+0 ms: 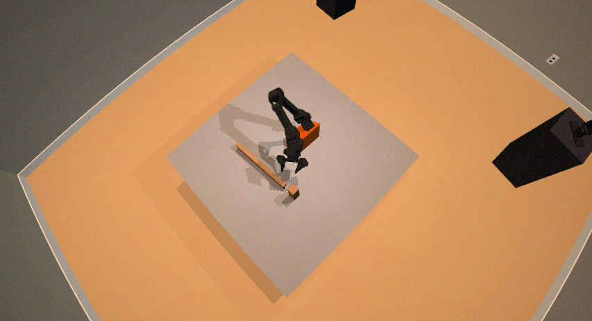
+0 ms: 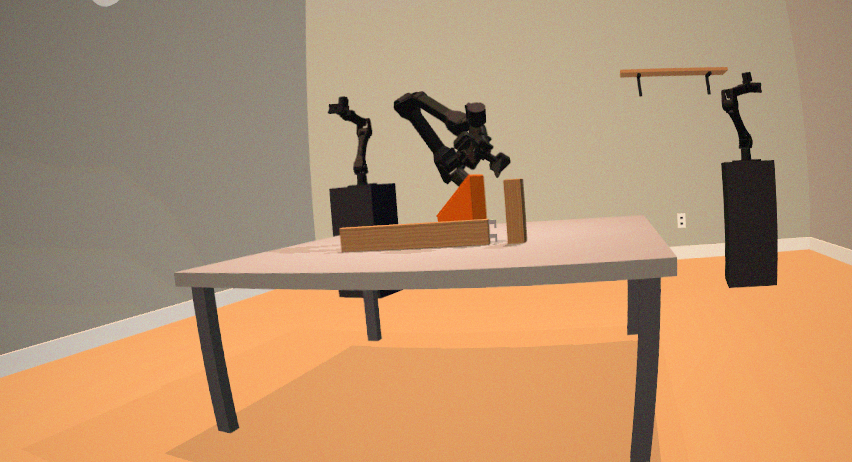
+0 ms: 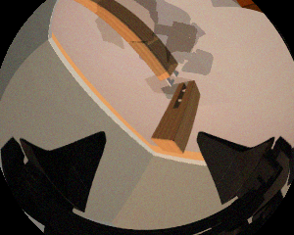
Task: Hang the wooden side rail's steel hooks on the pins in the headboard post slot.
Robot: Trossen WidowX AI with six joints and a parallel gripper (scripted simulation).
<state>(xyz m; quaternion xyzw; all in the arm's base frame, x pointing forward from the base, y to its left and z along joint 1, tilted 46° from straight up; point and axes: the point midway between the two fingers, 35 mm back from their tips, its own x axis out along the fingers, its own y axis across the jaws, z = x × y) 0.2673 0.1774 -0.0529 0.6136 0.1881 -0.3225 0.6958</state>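
The headboard post is 130 mm below my gripper tip, 90 mm to the left of it and 40 mm ahead of it.
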